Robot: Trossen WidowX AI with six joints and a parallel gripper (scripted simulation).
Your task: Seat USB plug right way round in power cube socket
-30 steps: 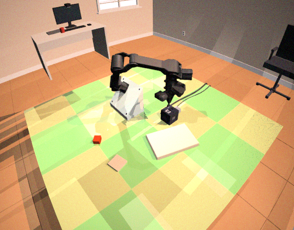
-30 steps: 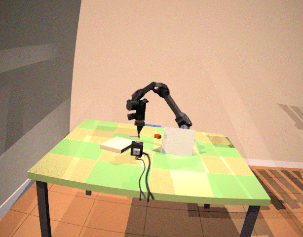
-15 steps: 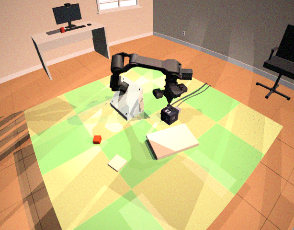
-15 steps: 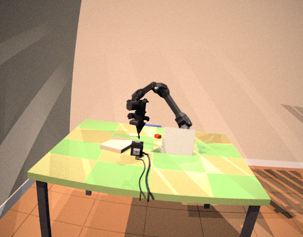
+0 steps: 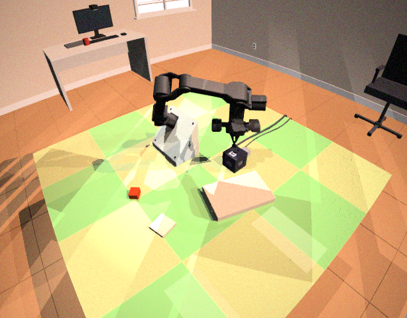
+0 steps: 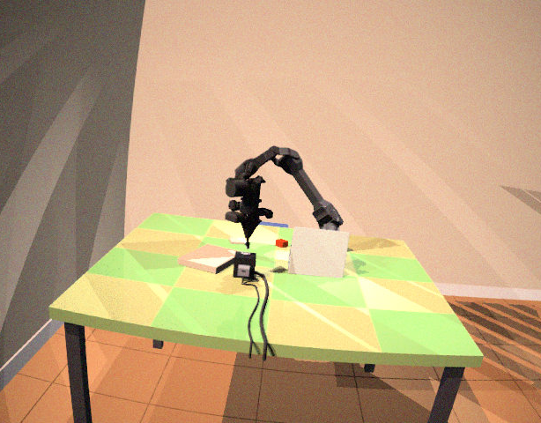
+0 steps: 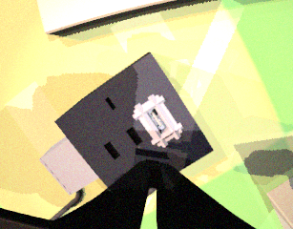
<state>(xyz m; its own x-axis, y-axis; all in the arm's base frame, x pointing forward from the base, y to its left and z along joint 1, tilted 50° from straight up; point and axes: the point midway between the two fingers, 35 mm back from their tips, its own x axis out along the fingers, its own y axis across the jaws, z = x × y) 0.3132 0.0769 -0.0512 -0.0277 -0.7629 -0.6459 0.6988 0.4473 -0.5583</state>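
My gripper tip is now 2 cm above the USB plug. Also, from my gripper tip: small white tile 4 cm ahead, 41 cm to the right, 13 cm below; then white book 13 cm ahead, 11 cm to the right, 12 cm below; then red block 15 cm behind, 41 cm to the right, 12 cm below.
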